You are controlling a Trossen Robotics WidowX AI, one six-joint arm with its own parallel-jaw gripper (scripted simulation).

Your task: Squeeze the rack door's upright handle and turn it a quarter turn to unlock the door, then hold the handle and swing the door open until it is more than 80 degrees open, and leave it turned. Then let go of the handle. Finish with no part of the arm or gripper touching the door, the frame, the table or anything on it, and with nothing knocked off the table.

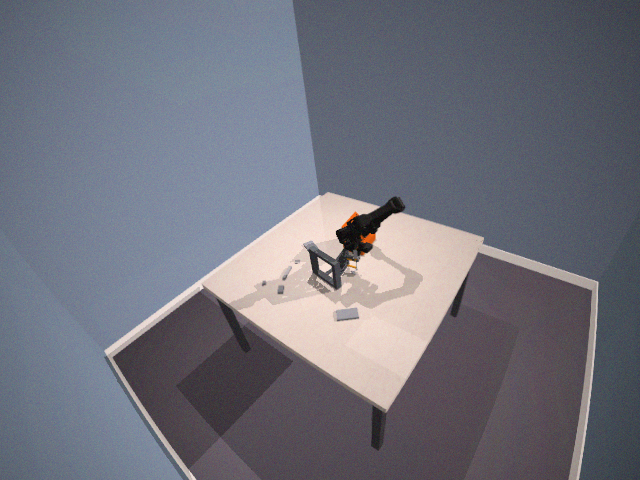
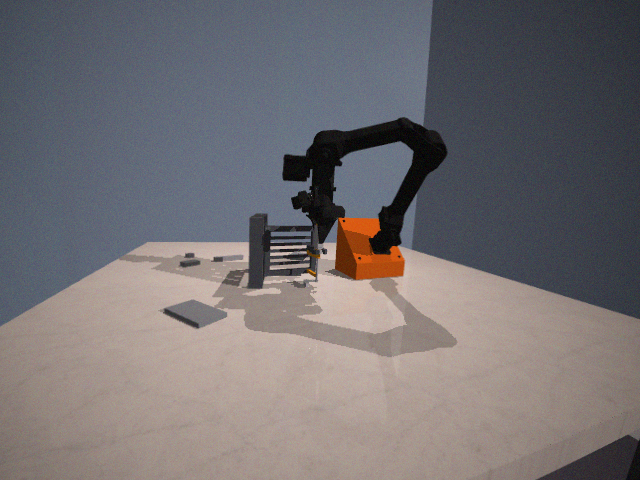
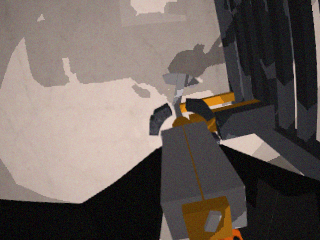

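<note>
My gripper and a rack door, visible in the pictures. In image 3, gripper too.
</note>
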